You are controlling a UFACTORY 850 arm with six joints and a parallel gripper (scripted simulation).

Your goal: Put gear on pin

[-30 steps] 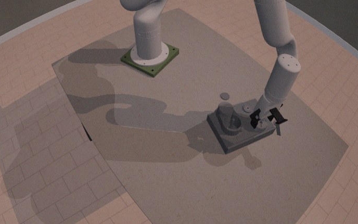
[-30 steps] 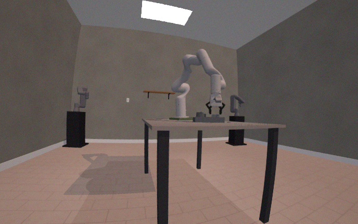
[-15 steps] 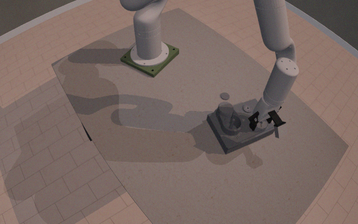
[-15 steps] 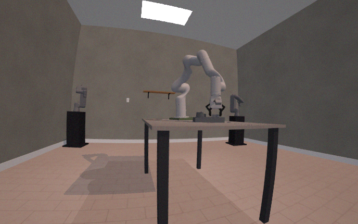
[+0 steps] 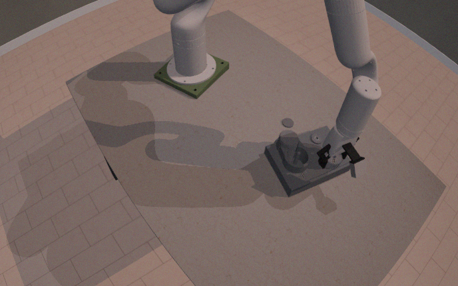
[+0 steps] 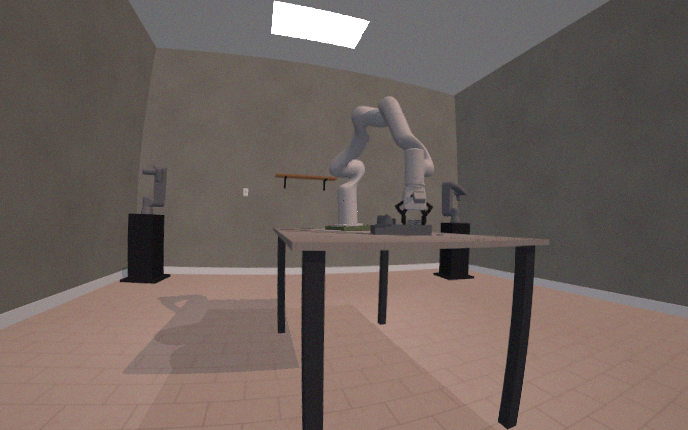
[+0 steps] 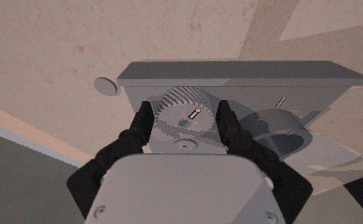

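Now: hand right at the grey gear. The rest, counted from my hand: plain disc (5 cm to the left, 5 cm behind, 1 cm below); then small grey disc (21 cm behind, 5 cm below).
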